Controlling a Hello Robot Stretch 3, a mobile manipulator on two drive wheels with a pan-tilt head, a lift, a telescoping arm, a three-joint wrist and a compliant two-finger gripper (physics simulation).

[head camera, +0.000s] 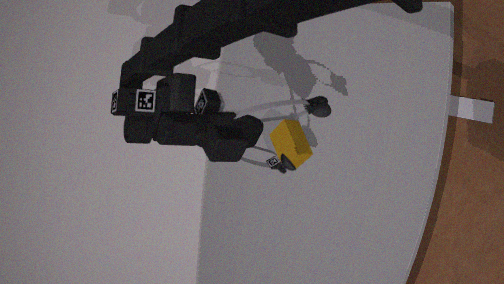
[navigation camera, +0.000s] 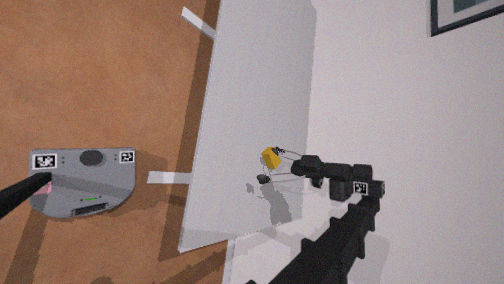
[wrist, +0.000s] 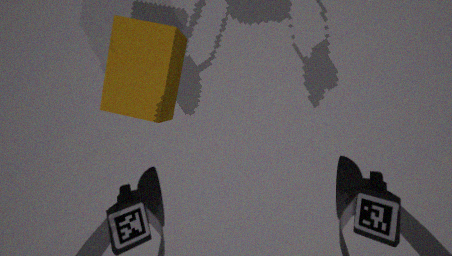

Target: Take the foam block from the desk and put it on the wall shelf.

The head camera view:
gripper: 311, 136
yellow foam block: 288, 138
desk: 361, 201
